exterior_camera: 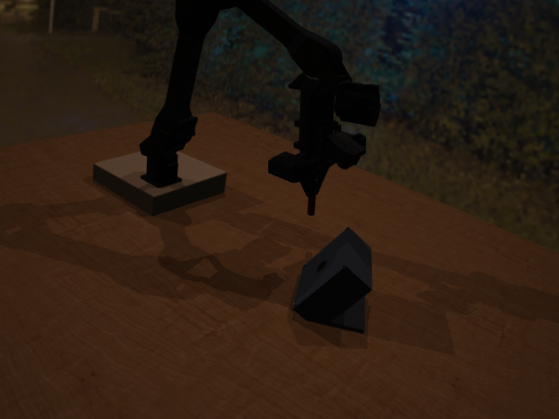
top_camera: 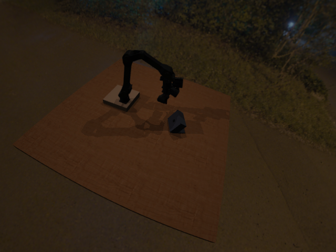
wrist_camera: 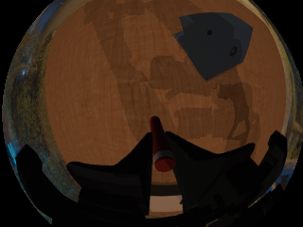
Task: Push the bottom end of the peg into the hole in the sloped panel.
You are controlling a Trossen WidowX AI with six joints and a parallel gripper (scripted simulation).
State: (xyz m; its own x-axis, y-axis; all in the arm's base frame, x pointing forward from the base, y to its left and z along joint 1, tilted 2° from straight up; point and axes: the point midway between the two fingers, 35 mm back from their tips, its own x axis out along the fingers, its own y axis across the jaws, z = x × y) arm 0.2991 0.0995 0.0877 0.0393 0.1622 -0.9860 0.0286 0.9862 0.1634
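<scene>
My gripper tip is 14 cm short of the panel, 11 cm to the left of it and 6 cm above it. The rest, counted from my gripper tip: peg (2 cm above).
</scene>
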